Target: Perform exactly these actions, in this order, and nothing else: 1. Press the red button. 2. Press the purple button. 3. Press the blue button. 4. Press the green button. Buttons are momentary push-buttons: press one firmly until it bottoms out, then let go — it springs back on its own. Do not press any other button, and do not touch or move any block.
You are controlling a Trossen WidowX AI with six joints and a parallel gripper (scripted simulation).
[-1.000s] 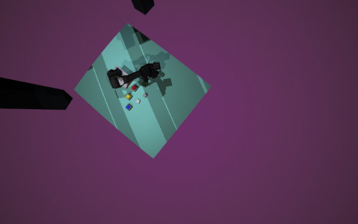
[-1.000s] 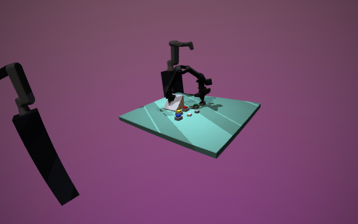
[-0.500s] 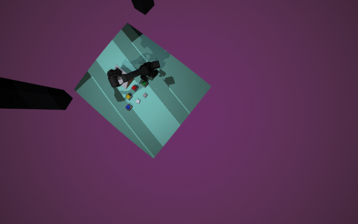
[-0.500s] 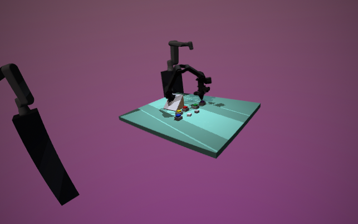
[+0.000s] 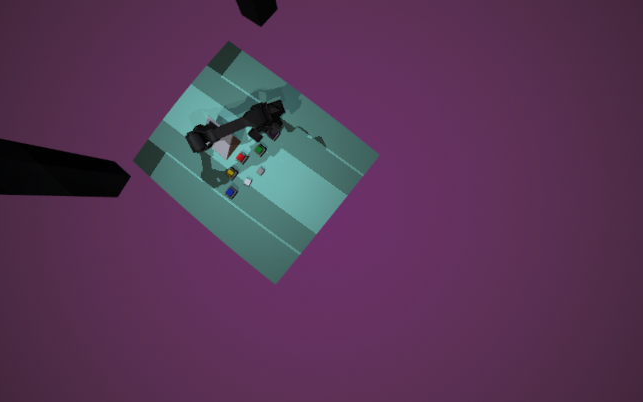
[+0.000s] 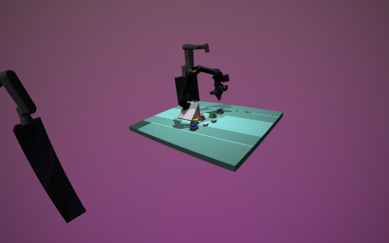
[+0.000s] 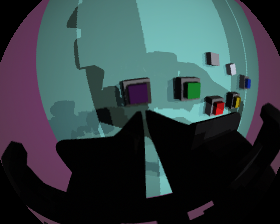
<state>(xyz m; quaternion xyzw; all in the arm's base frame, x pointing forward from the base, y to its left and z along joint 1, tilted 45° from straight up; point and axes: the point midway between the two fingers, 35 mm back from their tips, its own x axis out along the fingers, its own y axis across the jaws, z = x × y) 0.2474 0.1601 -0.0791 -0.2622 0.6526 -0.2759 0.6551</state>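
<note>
Right now the blue button is 38 cm to the right of my gripper tip and 9 cm below it. The rest, counted from my gripper tip: red button (6 cm behind, 20 cm to the right, 9 cm below); then purple button (9 cm below); then green button (1 cm behind, 11 cm to the right, 9 cm below).
</note>
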